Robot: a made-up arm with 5 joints.
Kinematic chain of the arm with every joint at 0, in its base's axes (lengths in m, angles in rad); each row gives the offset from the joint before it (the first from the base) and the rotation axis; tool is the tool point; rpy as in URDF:
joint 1: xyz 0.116 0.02 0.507 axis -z
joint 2: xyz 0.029 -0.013 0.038 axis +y
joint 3: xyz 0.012 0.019 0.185 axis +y
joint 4: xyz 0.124 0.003 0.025 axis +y
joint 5: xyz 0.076 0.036 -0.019 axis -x
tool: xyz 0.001 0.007 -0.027 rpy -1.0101 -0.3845 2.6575
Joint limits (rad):
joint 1: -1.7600..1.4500
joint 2: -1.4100..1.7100
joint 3: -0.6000..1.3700
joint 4: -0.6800..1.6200
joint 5: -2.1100..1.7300
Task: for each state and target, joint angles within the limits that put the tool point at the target. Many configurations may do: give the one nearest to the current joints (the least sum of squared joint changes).
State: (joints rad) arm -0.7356 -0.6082 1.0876 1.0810 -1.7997
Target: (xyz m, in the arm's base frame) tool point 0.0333 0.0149 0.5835
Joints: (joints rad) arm -1.1366 -0.8285 1.3700 1.6200 -1.2877
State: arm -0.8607 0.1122 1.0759 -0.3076 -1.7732
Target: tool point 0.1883 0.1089 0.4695
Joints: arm -0.2480 0.8823 1.3226 -0.2239 -1.8906
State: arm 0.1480 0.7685 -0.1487 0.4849 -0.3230
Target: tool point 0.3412 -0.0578 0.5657
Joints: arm 0.5794 0.5271 0.0502 0.6943 -0.2393
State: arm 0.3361 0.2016 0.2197 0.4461 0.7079
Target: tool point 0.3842 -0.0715 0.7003
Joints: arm 0.4420 0.2428 -0.2707 0.1096 0.7379
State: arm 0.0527 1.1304 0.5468 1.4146 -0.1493
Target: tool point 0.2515 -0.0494 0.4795
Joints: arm 0.8277 1.3139 0.3129 1.2532 -0.0306
